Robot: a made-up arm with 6 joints. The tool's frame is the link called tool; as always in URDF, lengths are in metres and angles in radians. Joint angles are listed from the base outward.
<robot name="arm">
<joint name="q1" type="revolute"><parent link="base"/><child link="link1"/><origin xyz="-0.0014 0.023 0.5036" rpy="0 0 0"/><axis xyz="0 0 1"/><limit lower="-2.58" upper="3.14"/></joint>
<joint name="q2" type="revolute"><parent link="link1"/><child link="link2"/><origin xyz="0.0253 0.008 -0.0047" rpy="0 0 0"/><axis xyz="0 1 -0.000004"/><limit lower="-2.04" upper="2.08"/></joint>
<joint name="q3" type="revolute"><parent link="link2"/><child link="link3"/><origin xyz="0.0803 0.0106 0.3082" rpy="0 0 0"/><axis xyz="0 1 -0.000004"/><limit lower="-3.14" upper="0.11"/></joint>
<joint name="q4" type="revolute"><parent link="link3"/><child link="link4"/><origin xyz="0.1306 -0.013 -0.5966" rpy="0 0 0"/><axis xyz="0 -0.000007 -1"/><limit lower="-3.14" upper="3.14"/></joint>
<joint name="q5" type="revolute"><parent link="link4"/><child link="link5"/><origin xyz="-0.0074 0.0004 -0.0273" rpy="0 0 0"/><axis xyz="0 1 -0.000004"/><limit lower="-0.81" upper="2.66"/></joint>
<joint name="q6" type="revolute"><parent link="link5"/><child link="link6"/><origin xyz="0.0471 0.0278 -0.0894" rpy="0 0 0"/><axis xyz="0 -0.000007 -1"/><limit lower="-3.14" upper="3.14"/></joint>
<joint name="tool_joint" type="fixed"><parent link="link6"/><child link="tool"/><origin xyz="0.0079 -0.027 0.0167" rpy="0 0 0"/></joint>
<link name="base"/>
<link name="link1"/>
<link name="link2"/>
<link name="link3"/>
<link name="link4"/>
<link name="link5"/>
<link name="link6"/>
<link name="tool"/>
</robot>
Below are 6 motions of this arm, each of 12 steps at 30 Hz.
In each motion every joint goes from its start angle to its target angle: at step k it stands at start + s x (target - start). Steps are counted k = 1, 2, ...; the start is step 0. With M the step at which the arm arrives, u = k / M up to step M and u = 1 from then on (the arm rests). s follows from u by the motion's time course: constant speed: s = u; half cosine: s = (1 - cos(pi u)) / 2; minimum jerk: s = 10 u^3 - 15 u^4 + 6 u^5.
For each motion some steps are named. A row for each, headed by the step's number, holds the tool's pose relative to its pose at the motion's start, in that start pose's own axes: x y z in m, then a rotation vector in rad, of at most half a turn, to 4 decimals.
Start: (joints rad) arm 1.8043 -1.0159 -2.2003 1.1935 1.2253 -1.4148
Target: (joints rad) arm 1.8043 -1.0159 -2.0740 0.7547 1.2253 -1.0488
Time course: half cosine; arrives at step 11
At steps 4, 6, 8, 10, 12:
4: -0.0340 -0.0052 -0.0138 -0.0120 0.1324 -0.0948
6: -0.0671 -0.0090 -0.0250 -0.0326 0.2578 -0.1827
8: -0.0976 -0.0115 -0.0336 -0.0595 0.3720 -0.2602
10: -0.1158 -0.0124 -0.0380 -0.0790 0.4392 -0.3046
12: -0.1182 -0.0126 -0.0385 -0.0818 0.4481 -0.3104

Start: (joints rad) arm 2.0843 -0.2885 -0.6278 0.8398 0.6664 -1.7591
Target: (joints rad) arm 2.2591 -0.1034 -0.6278 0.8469 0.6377 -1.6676
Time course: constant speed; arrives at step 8
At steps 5, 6, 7, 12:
5: 0.0082 0.0527 -0.0909 0.1296 0.0455 -0.0231
6: 0.0091 0.0648 -0.1082 0.1547 0.0568 -0.0270
7: 0.0096 0.0774 -0.1251 0.1793 0.0688 -0.0307
12: 0.0098 0.0905 -0.1416 0.2036 0.0814 -0.0341

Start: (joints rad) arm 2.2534 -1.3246 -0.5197 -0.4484 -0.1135 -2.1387
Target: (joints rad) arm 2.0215 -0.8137 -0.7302 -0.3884 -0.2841 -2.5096
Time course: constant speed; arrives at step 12
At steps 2, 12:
2: 0.0077 0.0233 -0.0256 0.0341 -0.0083 0.0629
12: 0.0485 0.1830 -0.1323 0.2085 -0.0667 0.3571

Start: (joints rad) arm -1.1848 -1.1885 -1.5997 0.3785 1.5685 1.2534
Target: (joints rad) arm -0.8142 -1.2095 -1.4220 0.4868 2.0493 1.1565
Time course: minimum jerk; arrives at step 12
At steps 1, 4, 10, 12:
1: 0.0002 -0.0002 -0.0004 -0.0025 0.0033 0.0008
4: 0.0054 -0.0104 -0.0165 -0.1040 0.1352 0.0384
10: 0.0058 -0.0487 -0.0703 -0.4674 0.6158 0.2604
12: 0.0052 -0.0506 -0.0724 -0.4840 0.6379 0.2739

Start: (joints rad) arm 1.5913 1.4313 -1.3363 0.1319 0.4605 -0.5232
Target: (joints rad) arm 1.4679 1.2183 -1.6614 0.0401 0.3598 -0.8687
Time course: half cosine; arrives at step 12
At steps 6, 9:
6: 0.1069 -0.0720 0.1782 -0.1566 -0.2789 0.1679
9: 0.1493 -0.1212 0.3240 -0.3097 -0.4509 0.2731

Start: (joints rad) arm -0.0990 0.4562 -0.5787 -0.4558 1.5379 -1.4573
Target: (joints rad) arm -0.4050 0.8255 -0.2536 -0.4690 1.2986 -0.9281
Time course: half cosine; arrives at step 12
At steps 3, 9, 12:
3: 0.0136 -0.0138 -0.0585 0.0638 -0.0356 -0.0377
9: 0.1353 0.0142 -0.3080 0.3829 -0.1683 -0.1800
12: 0.1686 0.0382 -0.3473 0.4505 -0.1873 -0.2008

